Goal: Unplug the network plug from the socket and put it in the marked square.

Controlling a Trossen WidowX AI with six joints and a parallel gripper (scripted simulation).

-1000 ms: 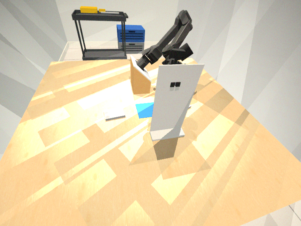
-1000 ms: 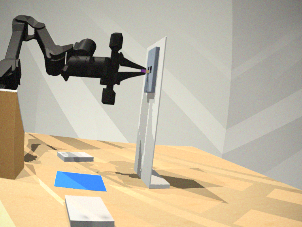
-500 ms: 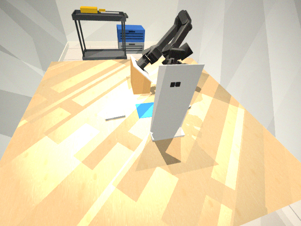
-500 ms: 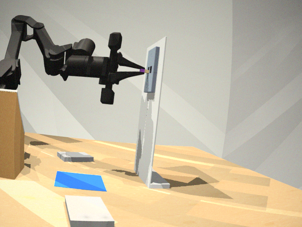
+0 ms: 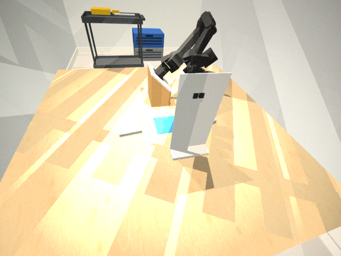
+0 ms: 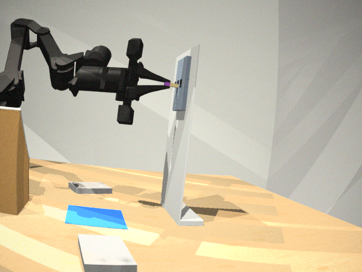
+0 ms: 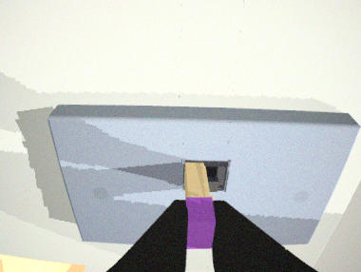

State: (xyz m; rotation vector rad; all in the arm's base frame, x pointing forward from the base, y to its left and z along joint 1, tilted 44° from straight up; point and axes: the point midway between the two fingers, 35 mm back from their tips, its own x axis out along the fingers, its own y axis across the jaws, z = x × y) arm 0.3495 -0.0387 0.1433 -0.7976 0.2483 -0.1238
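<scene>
My gripper tip is 280 mm above the blue marked square, 140 mm past it and 60 mm to the left of it. Also, from my gripper tip: upright panel (110 mm below, 40 mm ahead); network plug (10 mm ahead).
</scene>
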